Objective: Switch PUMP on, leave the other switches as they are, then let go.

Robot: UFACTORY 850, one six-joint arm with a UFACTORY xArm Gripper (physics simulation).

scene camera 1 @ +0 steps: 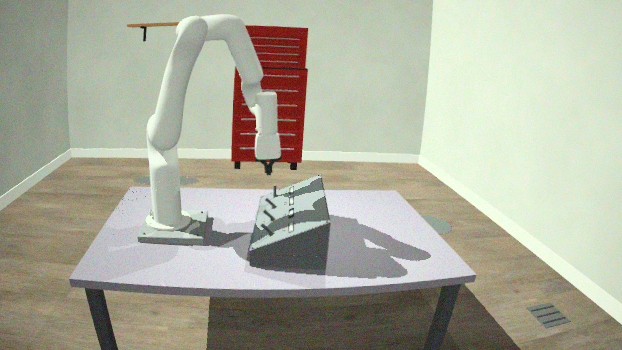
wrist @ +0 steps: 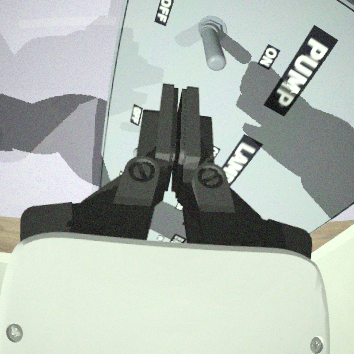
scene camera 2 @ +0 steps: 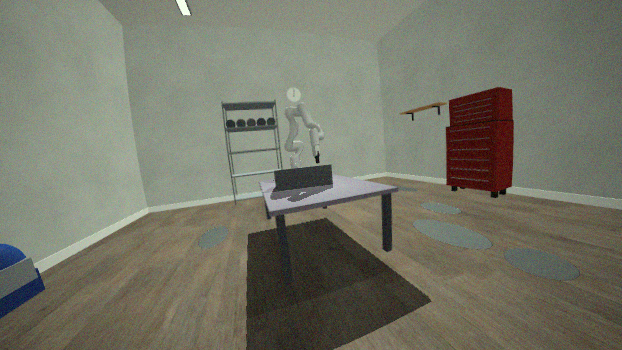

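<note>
The grey sloped switch panel [scene camera 1: 307,247] [scene camera 2: 303,176] [wrist: 285,175] stands on the table. The PUMP lever [scene camera 1: 274,191] [wrist: 214,47] is the farthest in scene camera 1. It stands near upright there, unlike the other levers, which lean left; its tilt is toward the ON side. The wrist view shows its OFF label [wrist: 163,11], ON label [wrist: 270,56] and PUMP label [wrist: 301,71]. My gripper [scene camera 1: 268,173] [scene camera 2: 317,162] [wrist: 176,106] is shut and empty, above the panel and apart from the PUMP lever. The lever near the LAMP label [wrist: 243,157] is mostly hidden by the fingers.
Three other levers [scene camera 1: 270,203] [scene camera 1: 269,215] [scene camera 1: 267,230] stand in a row toward the near side of scene camera 1. The arm's base plate [scene camera 1: 172,239] is left of the panel on the table [scene camera 1: 150,272] [scene camera 2: 360,186]. A red tool cabinet [scene camera 1: 277,47] [scene camera 2: 480,145] stands behind.
</note>
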